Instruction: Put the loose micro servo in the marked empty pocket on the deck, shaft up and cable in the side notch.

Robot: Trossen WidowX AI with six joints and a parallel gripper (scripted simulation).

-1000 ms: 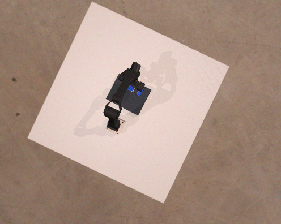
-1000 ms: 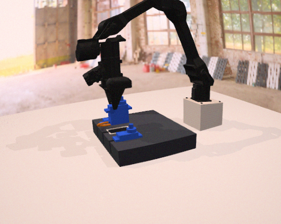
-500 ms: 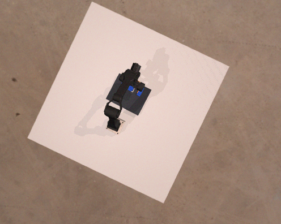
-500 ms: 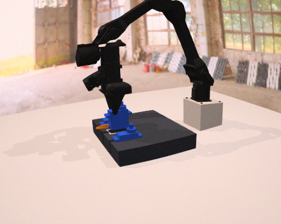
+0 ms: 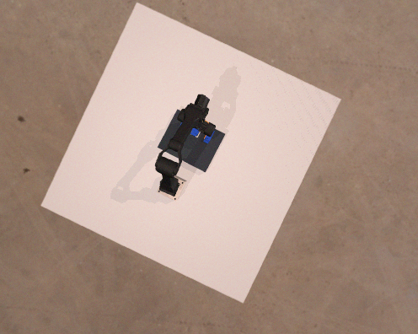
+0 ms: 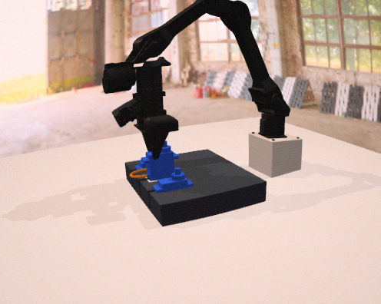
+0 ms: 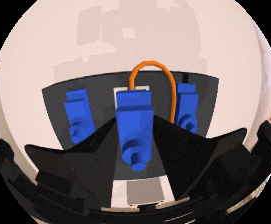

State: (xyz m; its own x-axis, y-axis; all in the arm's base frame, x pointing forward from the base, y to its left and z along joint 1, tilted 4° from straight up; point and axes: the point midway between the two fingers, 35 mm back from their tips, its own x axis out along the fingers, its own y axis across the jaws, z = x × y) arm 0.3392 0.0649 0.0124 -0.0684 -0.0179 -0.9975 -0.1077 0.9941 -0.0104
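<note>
Now: the dark deck 12 cm behind my gripper tip, 7 cm below it and 1 cm to the right of it.
</note>
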